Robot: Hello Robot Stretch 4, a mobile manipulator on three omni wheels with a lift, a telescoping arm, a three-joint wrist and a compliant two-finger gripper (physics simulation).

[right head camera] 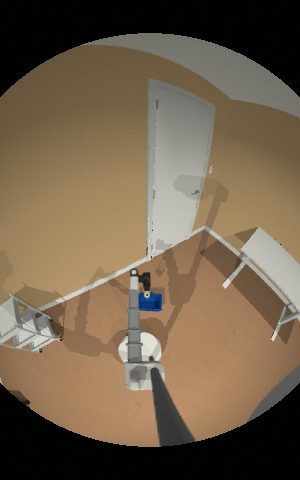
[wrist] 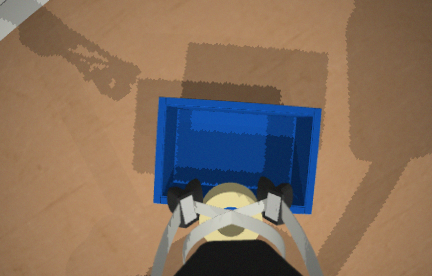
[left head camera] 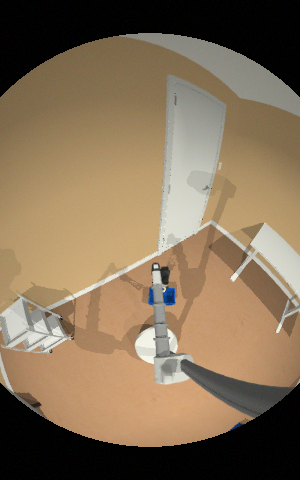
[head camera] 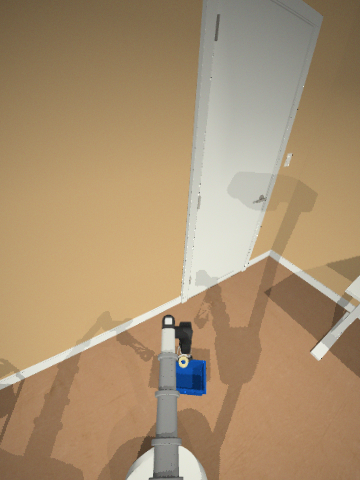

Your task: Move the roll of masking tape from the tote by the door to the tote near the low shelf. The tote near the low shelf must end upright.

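Places are measured from the robot's base along level axes (x ahead, y left, z up), in centimetres.
Where they show: gripper, between the fingertips: (right head camera: pixel 146 293) (wrist: pixel 229 192) (head camera: pixel 183 360).
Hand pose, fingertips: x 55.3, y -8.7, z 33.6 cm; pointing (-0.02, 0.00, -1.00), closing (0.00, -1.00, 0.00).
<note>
After its pixels a point has its place.
The roll of masking tape (head camera: pixel 179 362) @(z 36.6, x 52.9, y -6.5 cm) (right head camera: pixel 144 295) @(z 36.5, x 52.3, y -6.8 cm) (wrist: pixel 231 196) @(z 36.8, x 55.8, y -8.9 cm) is a pale yellow ring between the fingers of my gripper (head camera: pixel 184 357) @(z 33.6, x 55.3, y -8.7 cm) (wrist: pixel 229 192) @(z 33.6, x 55.3, y -8.7 cm). The gripper is shut on it and holds it above the near rim of the blue tote by the door (head camera: pixel 204 378) @(z 9.2, x 52.6, y -24.1 cm) (left head camera: pixel 169 302) @(z 9.4, x 45.9, y -18.3 cm) (right head camera: pixel 152 309) @(z 9.1, x 45.1, y -14.8 cm) (wrist: pixel 316 160) @(z 9.3, x 54.3, y -25.2 cm). That tote stands upright on the floor, and no object shows on the part of its bottom in view. A small piece of another blue object (left head camera: pixel 238 426) shows at the lower edge of the left head view; whether it is the other tote I cannot tell.
The white door (head camera: pixel 240 110) @(z 152.5, x 137.1, y -38.3 cm) (left head camera: pixel 192 130) @(z 158.6, x 137.4, y -38.9 cm) (right head camera: pixel 180 135) @(z 157.4, x 139.7, y -42.6 cm) is in the wall beyond the tote. A white table (left head camera: pixel 280 255) @(z 69.3, x 53.2, y -153.8 cm) (right head camera: pixel 275 255) @(z 69.3, x 60.3, y -163.4 cm) stands at the right. A white tiered cart (left head camera: pixel 12 320) @(z 63.5, x -2.9, y 131.6 cm) (right head camera: pixel 6 320) @(z 63.5, x -3.6, y 125.2 cm) stands at the left by the wall.
</note>
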